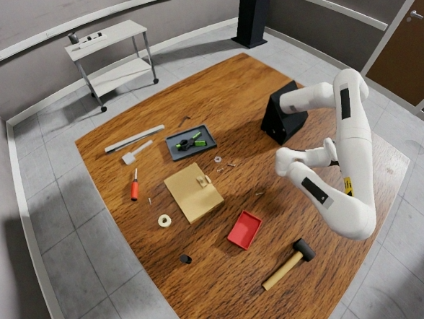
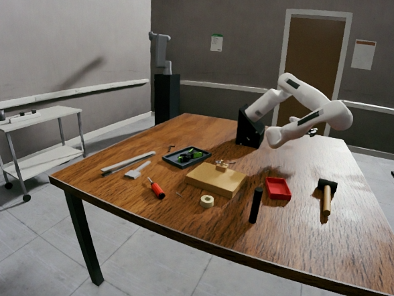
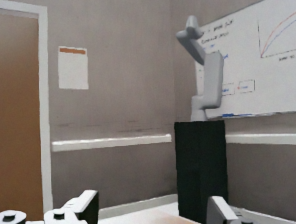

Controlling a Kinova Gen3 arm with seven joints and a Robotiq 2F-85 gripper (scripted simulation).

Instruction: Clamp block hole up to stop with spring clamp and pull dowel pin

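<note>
The pale dowel pin lies 510 mm ahead of my hand, 340 mm to the right of it and 90 mm below it. From my hand the other things lie so: wooden block (510 mm ahead, 340 mm to the right, 110 mm below); bench board (560 mm ahead, 340 mm to the right, 120 mm below); red bin (510 mm ahead, 140 mm below, 100 mm to the right).
</note>
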